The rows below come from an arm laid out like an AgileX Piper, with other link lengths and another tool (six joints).
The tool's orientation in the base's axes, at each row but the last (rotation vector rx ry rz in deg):
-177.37, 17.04, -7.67
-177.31, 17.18, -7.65
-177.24, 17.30, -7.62
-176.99, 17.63, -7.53
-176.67, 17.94, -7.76
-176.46, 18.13, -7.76
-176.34, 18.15, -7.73
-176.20, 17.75, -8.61
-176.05, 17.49, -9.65
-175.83, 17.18, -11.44
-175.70, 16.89, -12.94
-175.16, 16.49, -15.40
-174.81, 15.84, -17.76
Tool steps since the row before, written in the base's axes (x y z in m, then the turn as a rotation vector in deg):
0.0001, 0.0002, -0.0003, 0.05, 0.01, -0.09
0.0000, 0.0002, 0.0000, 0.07, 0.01, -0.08
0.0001, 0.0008, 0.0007, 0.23, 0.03, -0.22
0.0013, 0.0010, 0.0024, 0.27, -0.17, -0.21
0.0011, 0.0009, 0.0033, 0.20, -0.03, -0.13
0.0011, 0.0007, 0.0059, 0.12, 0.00, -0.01
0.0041, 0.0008, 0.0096, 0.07, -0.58, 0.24
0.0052, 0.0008, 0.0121, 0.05, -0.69, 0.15
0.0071, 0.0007, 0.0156, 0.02, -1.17, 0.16
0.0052, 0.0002, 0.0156, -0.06, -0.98, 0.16
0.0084, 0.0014, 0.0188, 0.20, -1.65, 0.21
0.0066, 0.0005, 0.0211, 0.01, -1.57, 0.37
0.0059, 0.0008, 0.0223, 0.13, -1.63, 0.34
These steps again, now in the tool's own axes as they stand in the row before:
0.0000, -0.0002, 0.0003, 0.04, -0.02, 0.09
0.0000, -0.0002, 0.0000, 0.06, -0.02, 0.09
0.0000, -0.0008, -0.0007, 0.20, -0.06, 0.24
0.0013, -0.0013, -0.0023, 0.28, 0.12, 0.23
0.0012, -0.0013, -0.0032, 0.19, 0.00, 0.15
0.0014, -0.0012, -0.0057, 0.12, -0.02, 0.02
0.0046, -0.0021, -0.0092, 0.21, 0.54, -0.25
0.0060, -0.0025, -0.0115, 0.20, 0.66, -0.17
0.0084, -0.0030, -0.0147, 0.27, 1.13, -0.20
0.0069, -0.0022, -0.0147, 0.15, 0.96, -0.20
0.0105, -0.0042, -0.0173, 0.54, 1.57, -0.24
0.0098, -0.0033, -0.0195, 0.37, 1.51, -0.43
0.0099, -0.0036, -0.0206, 0.49, 1.55, -0.38

